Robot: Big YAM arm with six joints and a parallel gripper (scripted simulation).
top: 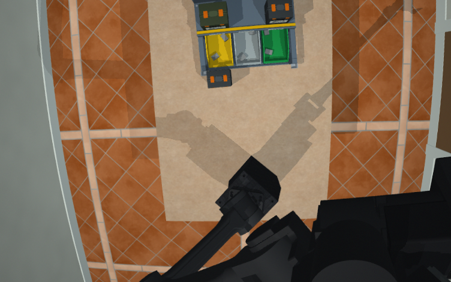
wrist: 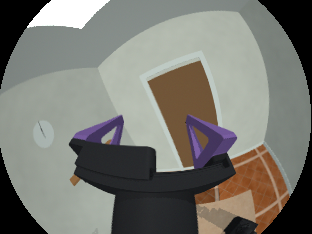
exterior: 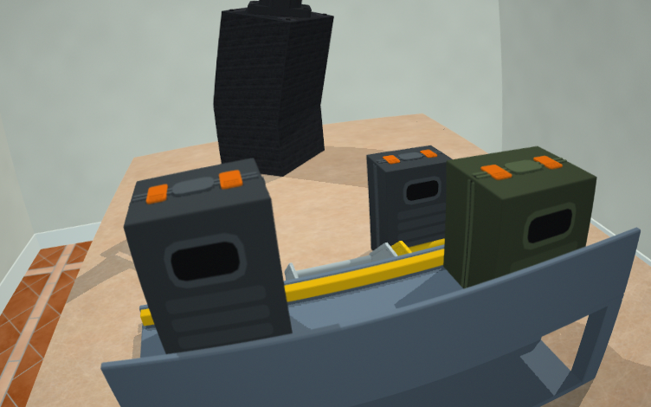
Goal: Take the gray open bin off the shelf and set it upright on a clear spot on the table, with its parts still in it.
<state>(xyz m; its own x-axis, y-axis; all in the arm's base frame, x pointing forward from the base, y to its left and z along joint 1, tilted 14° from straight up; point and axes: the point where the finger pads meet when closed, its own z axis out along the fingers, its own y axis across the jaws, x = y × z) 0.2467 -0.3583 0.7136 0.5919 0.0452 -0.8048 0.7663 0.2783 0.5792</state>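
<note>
My hand is 20 cm short of the gray open bin, 26 cm to the right of it and 100 cm above it. Round my hand: green bin 23 cm ahead, 15 cm to the left, 100 cm below; then yellow bin 19 cm ahead, 37 cm to the left, 100 cm below; then yellow rail 26 cm ahead, 27 cm to the left, 94 cm below.
</note>
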